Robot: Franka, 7 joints.
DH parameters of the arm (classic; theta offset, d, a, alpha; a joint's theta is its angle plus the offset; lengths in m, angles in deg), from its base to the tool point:
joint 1: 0 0.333 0 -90
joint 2: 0 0 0 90
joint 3: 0 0.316 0.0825 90
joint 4: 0 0 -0.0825 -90
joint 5: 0 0.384 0 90
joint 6: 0 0 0.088 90
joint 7: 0 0.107 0 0
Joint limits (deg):
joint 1: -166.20..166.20
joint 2: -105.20..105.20
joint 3: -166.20..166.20
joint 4: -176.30..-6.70
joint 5: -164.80..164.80
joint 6: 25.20..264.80
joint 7: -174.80..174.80
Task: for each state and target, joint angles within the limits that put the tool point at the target. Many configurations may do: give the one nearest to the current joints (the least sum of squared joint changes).
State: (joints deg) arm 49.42 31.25 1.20 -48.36 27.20 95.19 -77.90
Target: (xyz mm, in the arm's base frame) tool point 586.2 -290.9 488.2
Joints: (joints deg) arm 0.68 27.13 -37.22 -75.71 17.13 84.78 -77.90
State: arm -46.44 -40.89 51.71 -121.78 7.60 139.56 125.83
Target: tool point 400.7 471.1 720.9
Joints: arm -58.99 -47.42 75.67 -91.11 6.62 148.65 125.83
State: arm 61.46 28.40 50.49 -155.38 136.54 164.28 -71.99
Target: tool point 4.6 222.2 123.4
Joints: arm 52.35 15.80 41.35 -162.61 136.02 173.40 -71.99
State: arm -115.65 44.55 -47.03 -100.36 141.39 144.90 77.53
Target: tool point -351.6 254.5 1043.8
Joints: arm -141.43 -1.75 -72.53 -52.27 142.69 136.53 77.53
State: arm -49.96 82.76 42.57 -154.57 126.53 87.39 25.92
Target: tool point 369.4 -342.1 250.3
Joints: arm -86.93 31.26 32.50 -137.76 127.46 64.80 25.92
